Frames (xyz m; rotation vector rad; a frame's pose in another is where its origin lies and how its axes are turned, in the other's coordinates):
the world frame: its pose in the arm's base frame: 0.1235 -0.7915 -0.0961 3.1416 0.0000 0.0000
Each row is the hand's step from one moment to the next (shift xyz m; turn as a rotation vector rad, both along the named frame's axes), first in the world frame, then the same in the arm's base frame.
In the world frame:
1: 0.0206 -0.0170 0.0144 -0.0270 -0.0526 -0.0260
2: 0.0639 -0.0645 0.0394 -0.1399 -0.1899 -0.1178
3: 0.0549 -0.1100 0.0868 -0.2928 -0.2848 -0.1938
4: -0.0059 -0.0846 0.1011 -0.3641 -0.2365 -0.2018
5: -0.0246 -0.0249 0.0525 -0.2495 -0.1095 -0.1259
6: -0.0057 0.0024 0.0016 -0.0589 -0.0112 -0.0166
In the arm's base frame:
1: 0.0206 0.0170 -0.0144 -0.0270 0.0526 0.0260
2: 0.0639 0.0645 -0.0394 -0.1399 0.1899 0.1178
3: 0.0549 0.1100 -0.0868 -0.2928 0.2848 0.1938
4: -0.0059 0.0846 -0.1011 -0.3641 0.2365 0.2018
5: -0.0246 0.0249 -0.0525 -0.2495 0.1095 0.1259
6: -0.0057 -0.0024 -0.0016 -0.0589 0.0112 0.0166

